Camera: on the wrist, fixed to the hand. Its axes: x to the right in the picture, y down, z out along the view.
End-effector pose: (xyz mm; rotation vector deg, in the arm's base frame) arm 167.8 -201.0 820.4 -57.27 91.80 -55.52
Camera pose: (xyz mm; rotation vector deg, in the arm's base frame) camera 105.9 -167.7 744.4 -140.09 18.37 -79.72
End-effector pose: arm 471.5 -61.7 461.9 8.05 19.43 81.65
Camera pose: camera 370.7 -49.0 442.5 0.25 -4.33 -7.11
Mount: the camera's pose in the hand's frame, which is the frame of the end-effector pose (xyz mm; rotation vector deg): 4.5 91.3 -48.5 -9.89 -24.01 -88.48
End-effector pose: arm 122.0 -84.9 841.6 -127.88 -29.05 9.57
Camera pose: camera 167.5 -170.2 804.6 -78.23 -132.01 -13.79
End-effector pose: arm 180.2 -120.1 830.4 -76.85 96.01 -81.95
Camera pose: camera 106.1 -111.5 758.7 152.55 -12.96 71.11
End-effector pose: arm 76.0 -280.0 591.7 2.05 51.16 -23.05
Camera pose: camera 74.6 -187.5 545.3 -52.54 21.41 -96.45
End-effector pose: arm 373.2 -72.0 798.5 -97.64 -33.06 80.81
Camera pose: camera 406.5 -133.5 722.3 -31.90 -100.36 28.38
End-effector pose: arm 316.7 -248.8 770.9 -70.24 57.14 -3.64
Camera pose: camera 245.8 -251.8 695.5 -103.74 -27.60 -50.79
